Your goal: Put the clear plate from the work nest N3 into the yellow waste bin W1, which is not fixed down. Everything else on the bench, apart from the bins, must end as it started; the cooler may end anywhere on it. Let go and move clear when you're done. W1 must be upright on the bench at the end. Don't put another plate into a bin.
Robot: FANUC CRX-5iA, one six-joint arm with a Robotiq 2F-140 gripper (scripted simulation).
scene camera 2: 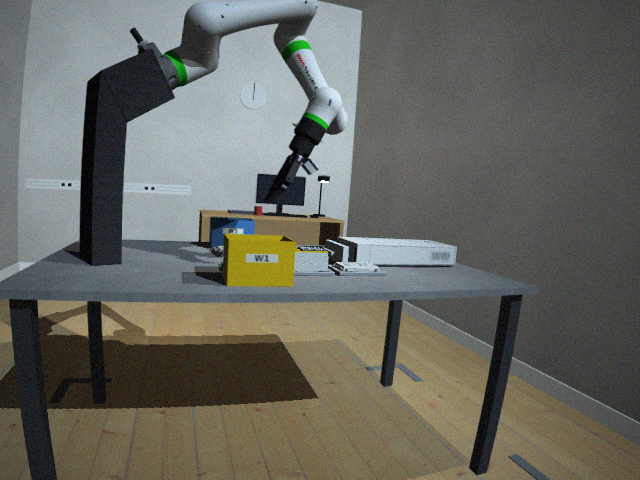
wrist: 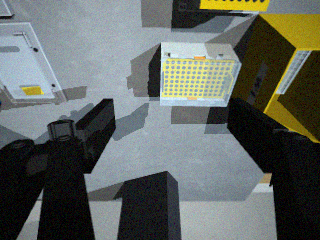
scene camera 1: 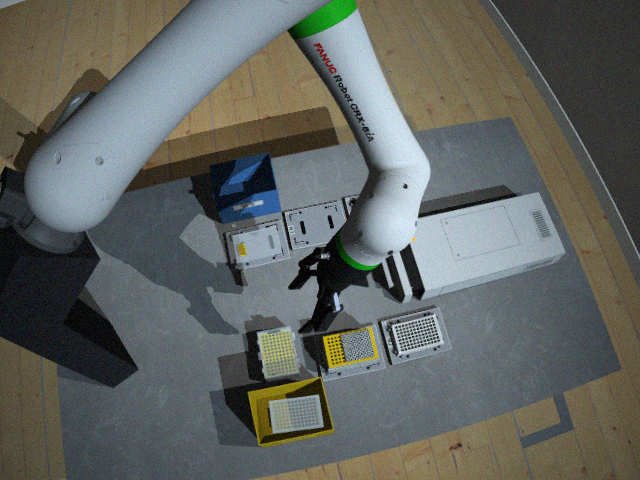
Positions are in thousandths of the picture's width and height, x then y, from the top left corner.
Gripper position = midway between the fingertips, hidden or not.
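There's a white instrument (scene camera 1: 713, 522), and scene camera 2 shows the white instrument (scene camera 2: 591, 524) too, but in the wrist view the white instrument is out of frame. You'd also see a blue bin (scene camera 1: 371, 411), a white plate (scene camera 1: 665, 699), a yellow waste bin W1 (scene camera 1: 407, 853) and a clear plate (scene camera 1: 460, 872). Scene camera 2 misses the clear plate, hidden by the yellow waste bin W1. As for the gripper (scene camera 1: 466, 645), it's visible in scene camera 2 as well, the gripper (scene camera 2: 423, 422), and in the wrist view too, the gripper (wrist: 536, 473).
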